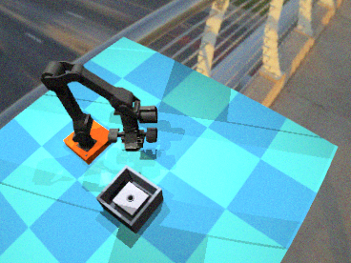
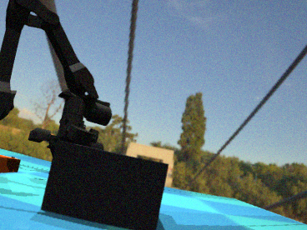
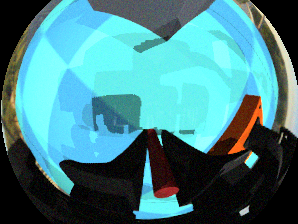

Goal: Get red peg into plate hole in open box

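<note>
The grey plate is 190 mm to the right of my gripper tip, 110 mm ahead of it and 30 mm above it. Round my gripper tip: dark grey box (190 mm to the right, 110 mm ahead, 10 mm above); then red peg (20 mm above, 10 mm to the left).
</note>
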